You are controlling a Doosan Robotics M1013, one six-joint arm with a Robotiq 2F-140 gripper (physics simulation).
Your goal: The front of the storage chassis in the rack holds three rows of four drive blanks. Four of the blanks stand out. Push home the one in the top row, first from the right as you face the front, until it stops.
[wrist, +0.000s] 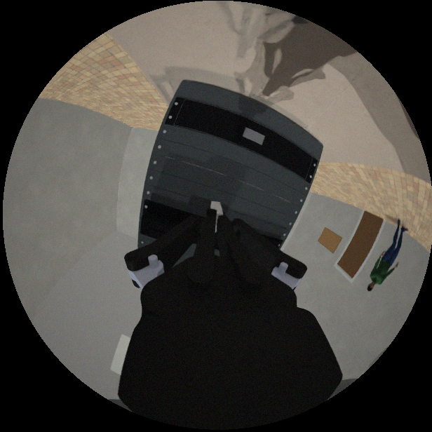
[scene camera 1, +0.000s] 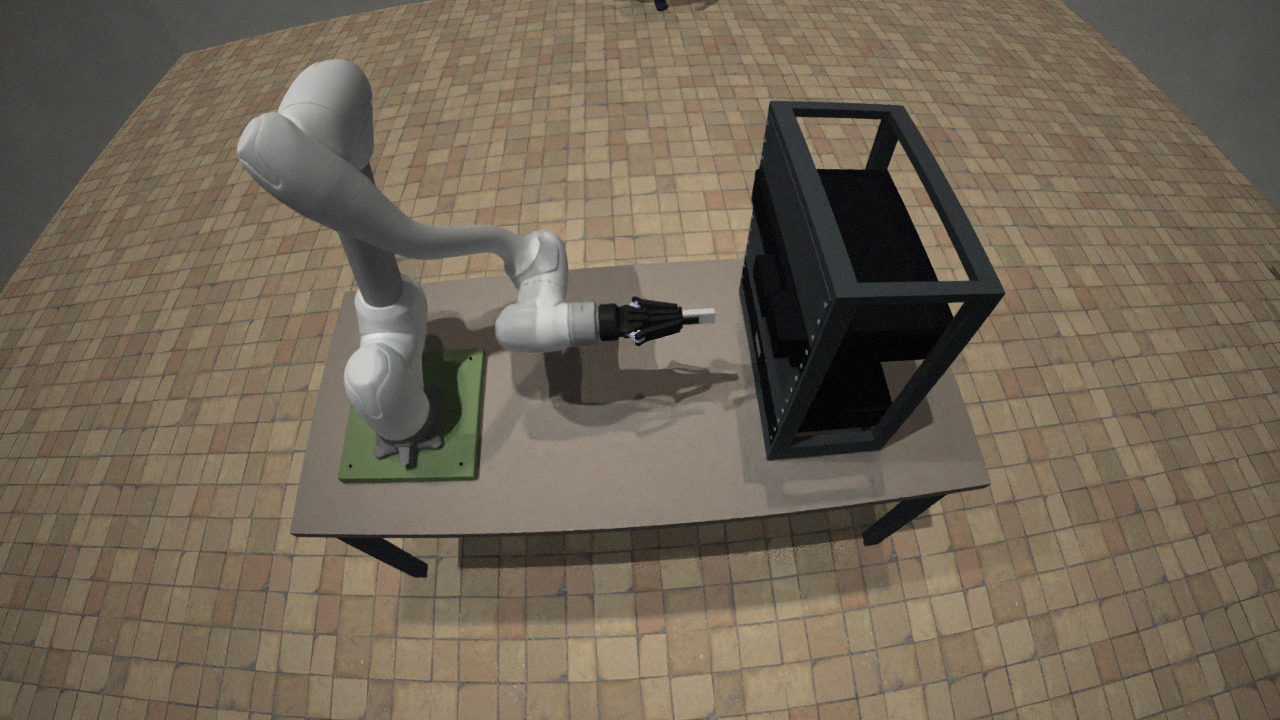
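Pixels of known places: gripper, fingertip midpoint: (scene camera 1: 714, 315); arm's base at its link origin: (scene camera 1: 408, 422).
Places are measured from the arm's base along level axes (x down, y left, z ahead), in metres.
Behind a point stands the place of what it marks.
The dark rack (scene camera 1: 921, 289) @(x -0.598, y -0.292, z 0.988 m) (wrist: 240, 101) stands at the right of the table in the scene view; its front faces the arm. A black chassis body (scene camera 1: 872, 214) @(x -0.444, y 0.011, z 1.105 m) shows inside it. On the front, a black band (wrist: 167, 217) shows in the wrist view, partly hidden behind the fingers. I cannot make out the rows of drive blanks or which stand out. My gripper (scene camera 1: 687, 317) (wrist: 214, 208) is shut and level, with a pale tip piece (scene camera 1: 702, 315) (wrist: 216, 206) at its fingertips. It is in front of the rack, apart from it by a short gap.
The table (scene camera 1: 626, 474) @(x 0.030, y -0.234, z 0.517 m) carries the rack and the green base plate (scene camera 1: 460, 394) @(x 0.003, y 0.052, z 0.143 m) of the arm. Another black panel (wrist: 215, 122) with a grey label (wrist: 253, 136) sits low in the rack front. A person (wrist: 384, 265) stands far off beyond the table in the wrist view.
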